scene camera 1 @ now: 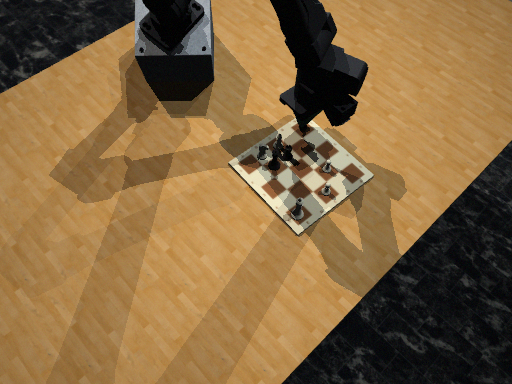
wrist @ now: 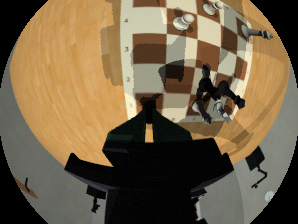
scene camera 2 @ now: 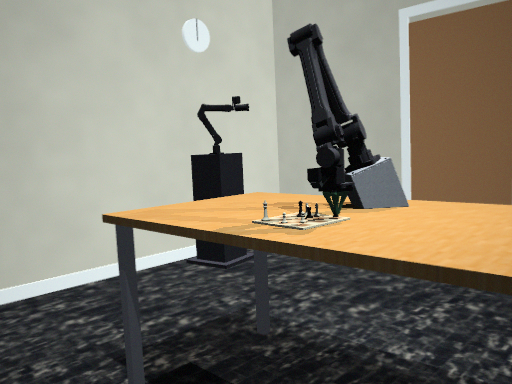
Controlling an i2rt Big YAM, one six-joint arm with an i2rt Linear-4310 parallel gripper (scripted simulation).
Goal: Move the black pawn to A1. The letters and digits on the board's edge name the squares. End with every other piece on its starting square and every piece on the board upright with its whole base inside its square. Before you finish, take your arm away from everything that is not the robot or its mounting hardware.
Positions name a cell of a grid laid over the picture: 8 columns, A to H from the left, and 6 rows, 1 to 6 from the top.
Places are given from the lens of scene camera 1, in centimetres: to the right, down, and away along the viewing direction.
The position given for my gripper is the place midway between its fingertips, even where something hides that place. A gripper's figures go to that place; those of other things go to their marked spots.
my gripper (scene camera 1: E2): 10, -15, 102
chessboard (scene camera 1: E3): 10, -3, 96
